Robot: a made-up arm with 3 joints. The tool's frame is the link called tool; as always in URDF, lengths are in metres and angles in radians.
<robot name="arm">
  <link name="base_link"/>
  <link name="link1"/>
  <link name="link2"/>
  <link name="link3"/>
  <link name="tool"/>
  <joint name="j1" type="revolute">
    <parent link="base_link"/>
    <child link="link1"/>
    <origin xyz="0 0 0.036" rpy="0 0 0"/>
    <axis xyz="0 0 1"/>
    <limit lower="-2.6" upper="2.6"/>
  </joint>
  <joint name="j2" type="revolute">
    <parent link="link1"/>
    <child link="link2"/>
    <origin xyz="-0.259 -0.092 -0.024" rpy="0 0 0"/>
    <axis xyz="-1 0 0"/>
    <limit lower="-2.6" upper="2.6"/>
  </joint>
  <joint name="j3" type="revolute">
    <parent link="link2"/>
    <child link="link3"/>
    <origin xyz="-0.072 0.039 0.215" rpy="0 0 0"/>
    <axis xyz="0 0 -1"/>
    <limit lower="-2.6" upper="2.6"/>
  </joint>
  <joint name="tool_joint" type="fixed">
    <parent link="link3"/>
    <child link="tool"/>
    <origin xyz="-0.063 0.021 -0.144" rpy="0 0 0"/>
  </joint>
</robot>
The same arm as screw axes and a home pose.
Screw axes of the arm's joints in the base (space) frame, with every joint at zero. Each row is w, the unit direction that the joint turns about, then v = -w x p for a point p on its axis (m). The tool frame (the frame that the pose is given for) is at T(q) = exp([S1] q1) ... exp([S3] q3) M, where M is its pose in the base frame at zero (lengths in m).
S1 = (0, 0, 1, 0, 0, 0)
S2 = (-1, 0, 0, 0, -0.012, -0.092)
S3 = (0, 0, -1, 0.053, -0.331, 0)
M: xyz -0.394 -0.032 0.083 (m) quaternion w x y z 1 0 0 0
Joint limits (deg, base to tool): -148.97..148.97 -148.97..148.97 -148.97..148.97

